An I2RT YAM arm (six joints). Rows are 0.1 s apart.
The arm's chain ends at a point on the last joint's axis. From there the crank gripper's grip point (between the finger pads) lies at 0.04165 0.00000 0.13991 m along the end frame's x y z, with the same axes.
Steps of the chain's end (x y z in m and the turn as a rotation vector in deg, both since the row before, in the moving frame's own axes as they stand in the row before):
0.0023, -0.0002, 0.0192, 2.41, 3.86, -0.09
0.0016, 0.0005, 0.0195, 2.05, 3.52, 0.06
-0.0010, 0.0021, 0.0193, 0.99, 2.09, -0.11
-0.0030, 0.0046, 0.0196, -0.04, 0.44, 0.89
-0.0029, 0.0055, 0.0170, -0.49, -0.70, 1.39
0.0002, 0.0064, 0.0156, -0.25, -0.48, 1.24
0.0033, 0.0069, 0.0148, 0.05, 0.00, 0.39
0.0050, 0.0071, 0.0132, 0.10, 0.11, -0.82
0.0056, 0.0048, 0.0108, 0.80, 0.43, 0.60
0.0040, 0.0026, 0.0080, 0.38, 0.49, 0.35
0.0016, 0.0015, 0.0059, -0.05, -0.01, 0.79
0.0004, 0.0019, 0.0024, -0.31, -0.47, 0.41
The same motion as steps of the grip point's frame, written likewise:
0.0116, -0.0061, 0.0160, 2.41, 3.86, -0.09
0.0101, -0.0044, 0.0166, 2.05, 3.52, 0.06
0.0041, -0.0004, 0.0177, 0.99, 2.09, -0.11
-0.0019, 0.0054, 0.0193, -0.04, 0.44, 0.89
-0.0046, 0.0077, 0.0175, -0.49, -0.70, 1.39
-0.0010, 0.0079, 0.0159, -0.25, -0.48, 1.24
0.0033, 0.0071, 0.0148, 0.05, 0.00, 0.39
0.0053, 0.0063, 0.0131, 0.10, 0.11, -0.82
0.0067, 0.0033, 0.0105, 0.80, 0.43, 0.60
0.0052, 0.0019, 0.0076, 0.38, 0.49, 0.35
0.0016, 0.0022, 0.0059, -0.05, -0.01, 0.79
-0.0008, 0.0030, 0.0027, -0.31, -0.47, 0.41

